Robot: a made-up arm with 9 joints. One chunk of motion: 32 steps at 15 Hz.
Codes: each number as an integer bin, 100 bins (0 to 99) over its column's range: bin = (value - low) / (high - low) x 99, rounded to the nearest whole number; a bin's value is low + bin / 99 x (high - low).
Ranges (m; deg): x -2.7..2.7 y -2.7..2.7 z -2.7..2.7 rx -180..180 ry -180..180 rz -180..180
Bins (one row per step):
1: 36 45 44 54 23 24
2: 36 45 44 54 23 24
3: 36 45 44 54 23 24
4: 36 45 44 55 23 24
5: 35 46 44 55 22 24
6: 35 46 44 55 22 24
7: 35 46 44 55 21 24
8: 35 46 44 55 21 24
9: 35 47 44 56 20 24
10: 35 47 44 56 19 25
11: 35 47 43 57 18 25
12: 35 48 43 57 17 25
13: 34 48 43 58 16 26
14: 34 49 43 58 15 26
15: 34 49 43 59 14 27
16: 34 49 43 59 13 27
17: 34 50 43 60 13 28
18: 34 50 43 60 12 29
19: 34 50 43 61 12 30
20: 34 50 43 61 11 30
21: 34 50 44 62 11 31
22: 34 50 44 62 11 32
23: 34 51 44 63 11 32
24: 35 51 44 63 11 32
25: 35 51 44 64 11 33
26: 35 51 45 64 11 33
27: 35 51 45 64 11 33
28: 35 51 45 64 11 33
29: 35 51 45 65 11 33
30: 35 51 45 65 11 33
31: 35 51 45 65 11 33
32: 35 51 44 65 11 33
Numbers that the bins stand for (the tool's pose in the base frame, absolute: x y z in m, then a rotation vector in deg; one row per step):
1: -0.7364 -0.2455 -0.3000 16.36 -96.36 -92.73
2: -0.7364 -0.2455 -0.3000 16.36 -96.36 -92.73
3: -0.7364 -0.2455 -0.3000 16.36 -96.36 -92.73
4: -0.7364 -0.2455 -0.3000 20.00 -96.36 -92.73
5: -0.7909 -0.1909 -0.3000 20.00 -100.00 -92.73
6: -0.7909 -0.1909 -0.3000 20.00 -100.00 -92.73
7: -0.7909 -0.1909 -0.3000 20.00 -103.64 -92.73
8: -0.7909 -0.1909 -0.3000 20.00 -103.64 -92.73
9: -0.7909 -0.1364 -0.3000 23.64 -107.27 -92.73
10: -0.7909 -0.1364 -0.3000 23.64 -110.91 -89.09
11: -0.7909 -0.1364 -0.3545 27.27 -114.55 -89.09
12: -0.7909 -0.0818 -0.3545 27.27 -118.18 -89.09
13: -0.8455 -0.0818 -0.3545 30.91 -121.82 -85.45
14: -0.8455 -0.0273 -0.3545 30.91 -125.45 -85.45
15: -0.8455 -0.0273 -0.3545 34.55 -129.09 -81.82
16: -0.8455 -0.0273 -0.3545 34.55 -132.73 -81.82
17: -0.8455 0.0273 -0.3545 38.18 -132.73 -78.18
18: -0.8455 0.0273 -0.3545 38.18 -136.36 -74.55
19: -0.8455 0.0273 -0.3545 41.82 -136.36 -70.91
20: -0.8455 0.0273 -0.3545 41.82 -140.00 -70.91
21: -0.8455 0.0273 -0.3000 45.45 -140.00 -67.27
22: -0.8455 0.0273 -0.3000 45.45 -140.00 -63.64
23: -0.8455 0.0818 -0.3000 49.09 -140.00 -63.64
24: -0.7909 0.0818 -0.3000 49.09 -140.00 -63.64
25: -0.7909 0.0818 -0.3000 52.73 -140.00 -60.00
26: -0.7909 0.0818 -0.2455 52.73 -140.00 -60.00
27: -0.7909 0.0818 -0.2455 52.73 -140.00 -60.00
28: -0.7909 0.0818 -0.2455 52.73 -140.00 -60.00
29: -0.7909 0.0818 -0.2455 56.36 -140.00 -60.00
30: -0.7909 0.0818 -0.2455 56.36 -140.00 -60.00
31: -0.7909 0.0818 -0.2455 56.36 -140.00 -60.00
32: -0.7909 0.0818 -0.3000 56.36 -140.00 -60.00

